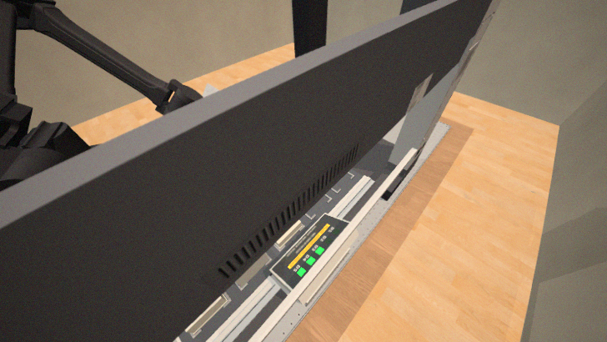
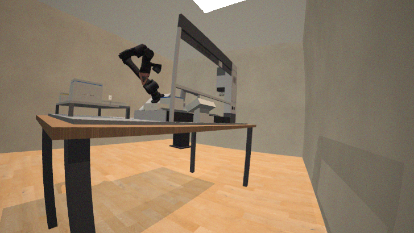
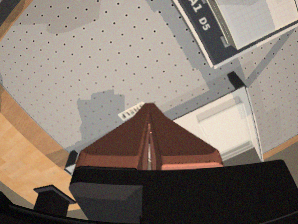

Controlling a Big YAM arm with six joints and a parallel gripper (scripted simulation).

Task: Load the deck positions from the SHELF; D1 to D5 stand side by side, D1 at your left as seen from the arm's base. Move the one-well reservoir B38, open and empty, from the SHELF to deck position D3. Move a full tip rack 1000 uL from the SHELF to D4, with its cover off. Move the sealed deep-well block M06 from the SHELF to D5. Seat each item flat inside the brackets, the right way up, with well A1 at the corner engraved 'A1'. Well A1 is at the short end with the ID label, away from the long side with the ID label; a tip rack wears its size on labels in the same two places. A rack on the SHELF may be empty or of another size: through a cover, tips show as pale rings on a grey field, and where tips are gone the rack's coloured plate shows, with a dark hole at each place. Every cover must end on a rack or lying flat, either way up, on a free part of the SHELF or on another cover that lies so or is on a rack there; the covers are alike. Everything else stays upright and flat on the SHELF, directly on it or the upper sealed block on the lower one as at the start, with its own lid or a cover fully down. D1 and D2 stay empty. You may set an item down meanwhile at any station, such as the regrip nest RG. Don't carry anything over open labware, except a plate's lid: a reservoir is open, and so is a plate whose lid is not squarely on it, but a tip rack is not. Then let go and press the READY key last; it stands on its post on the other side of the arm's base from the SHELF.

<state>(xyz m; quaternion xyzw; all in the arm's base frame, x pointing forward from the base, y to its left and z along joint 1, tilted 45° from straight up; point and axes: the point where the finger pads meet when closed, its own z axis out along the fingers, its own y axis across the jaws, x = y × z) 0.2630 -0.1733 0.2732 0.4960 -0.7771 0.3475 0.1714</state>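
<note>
My gripper is now 190 mm past the green key, 600 mm to the right of it and 150 mm above it. Round my hand: pale sealed deep-well block (170 mm ahead, 160 mm below); shelf label (110 mm behind, 130 mm to the right, 230 mm below); rg label (10 mm behind, 230 mm to the left, 220 mm below).
</note>
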